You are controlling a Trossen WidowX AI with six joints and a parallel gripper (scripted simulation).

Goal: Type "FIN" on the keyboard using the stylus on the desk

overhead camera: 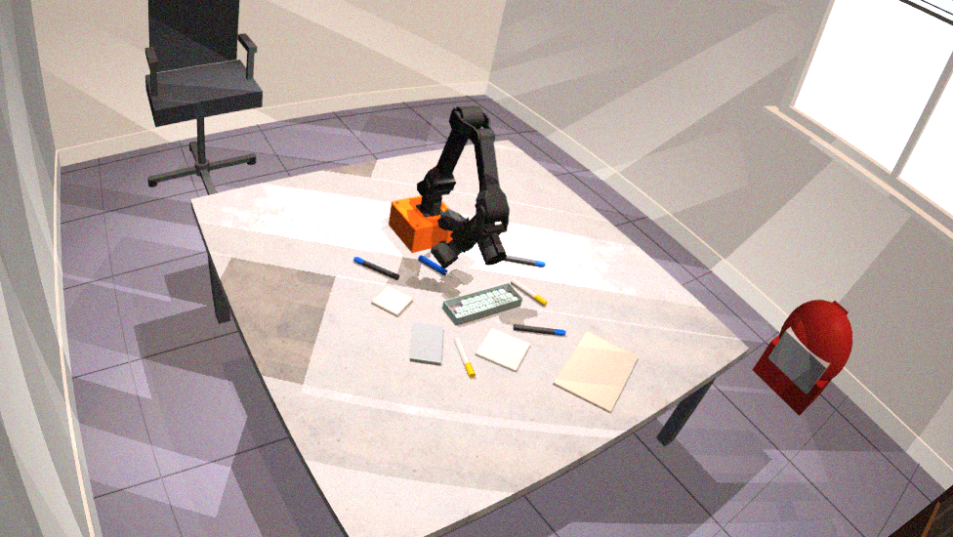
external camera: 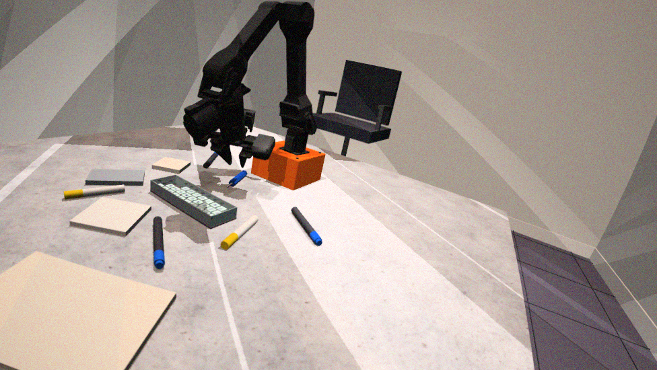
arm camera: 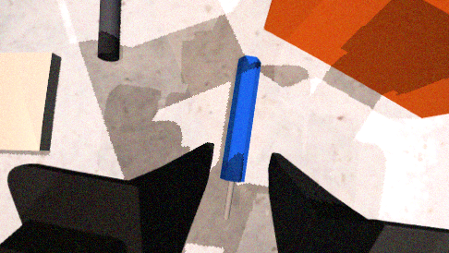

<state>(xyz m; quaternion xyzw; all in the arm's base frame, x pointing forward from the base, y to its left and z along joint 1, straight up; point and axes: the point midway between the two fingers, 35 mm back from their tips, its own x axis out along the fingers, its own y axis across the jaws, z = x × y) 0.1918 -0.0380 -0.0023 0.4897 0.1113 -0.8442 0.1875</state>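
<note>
The blue stylus lies 4 cm below my gripper tip and 1 cm ahead of it. From my gripper tip the other things lie so: N key 17 cm ahead, 4 cm below, 2 cm to the left; then stylus tip 4 cm below, 4 cm ahead, 2 cm to the left.
</note>
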